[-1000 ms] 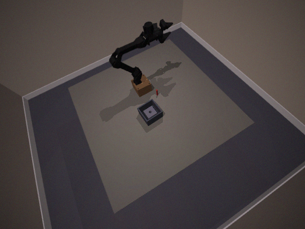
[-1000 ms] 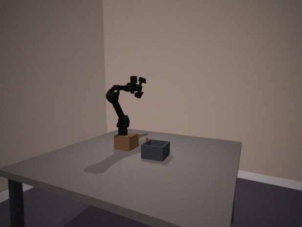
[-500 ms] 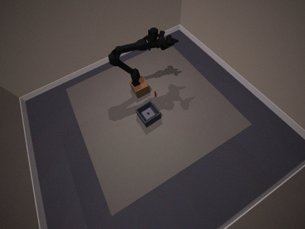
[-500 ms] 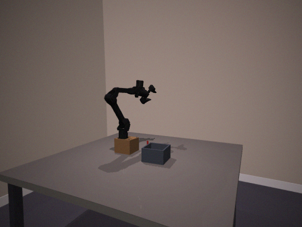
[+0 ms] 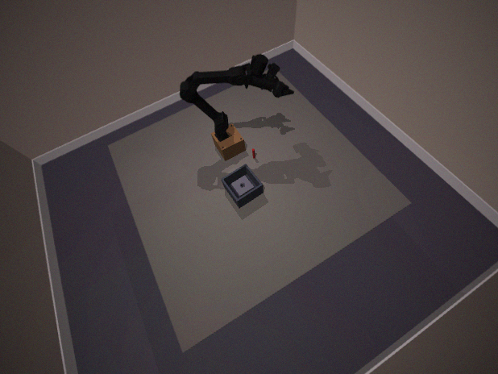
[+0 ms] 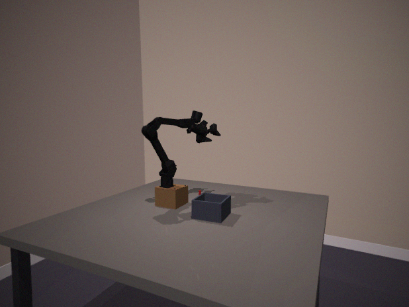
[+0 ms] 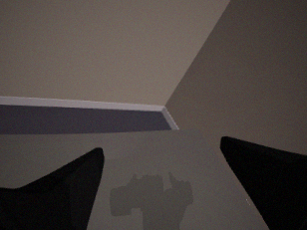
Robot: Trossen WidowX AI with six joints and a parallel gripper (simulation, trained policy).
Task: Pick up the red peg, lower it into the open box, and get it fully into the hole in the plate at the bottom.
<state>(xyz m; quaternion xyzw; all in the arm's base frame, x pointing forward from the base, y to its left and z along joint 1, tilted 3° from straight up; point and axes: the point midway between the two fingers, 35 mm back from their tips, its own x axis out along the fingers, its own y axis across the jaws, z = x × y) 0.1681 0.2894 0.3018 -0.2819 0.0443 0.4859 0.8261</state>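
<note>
My gripper tip is now 34 cm above the red peg, 23 cm to the left of it and 2 cm past it. Round my gripper tip: dark box 40 cm to the right, 36 cm below, 13 cm ahead; light plate 40 cm to the right, 34 cm below, 13 cm ahead.
</note>
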